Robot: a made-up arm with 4 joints.
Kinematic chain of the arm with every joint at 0, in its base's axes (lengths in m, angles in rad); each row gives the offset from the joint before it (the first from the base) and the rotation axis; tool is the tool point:
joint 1: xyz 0 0 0.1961 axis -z
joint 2: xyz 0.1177 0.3 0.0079 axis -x
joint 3: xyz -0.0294 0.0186 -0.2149 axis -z
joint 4: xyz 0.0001 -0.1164 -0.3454 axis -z
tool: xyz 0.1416 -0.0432 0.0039
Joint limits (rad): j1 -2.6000..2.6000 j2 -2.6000..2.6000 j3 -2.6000..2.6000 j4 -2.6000..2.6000
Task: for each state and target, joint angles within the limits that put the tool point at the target. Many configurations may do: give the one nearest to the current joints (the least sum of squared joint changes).
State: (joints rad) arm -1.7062 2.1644 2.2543 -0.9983
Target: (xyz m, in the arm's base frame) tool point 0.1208 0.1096 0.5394
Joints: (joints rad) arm -1.8587 2.1219 2.0017 -1.3660
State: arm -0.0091 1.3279 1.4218 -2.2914
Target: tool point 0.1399 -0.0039 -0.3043
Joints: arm 0.4810 0.5748 1.9191 -2.3356
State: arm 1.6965 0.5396 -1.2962 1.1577
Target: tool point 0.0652 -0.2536 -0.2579
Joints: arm 1.0832 0.3426 -0.8045 1.4892
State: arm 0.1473 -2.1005 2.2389 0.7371
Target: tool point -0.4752 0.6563 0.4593
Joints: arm -0.4318 -2.0046 2.0268 0.5017
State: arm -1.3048 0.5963 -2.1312 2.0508
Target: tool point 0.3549 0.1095 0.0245
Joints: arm -0.9768 1.1016 -1.7487 2.3991
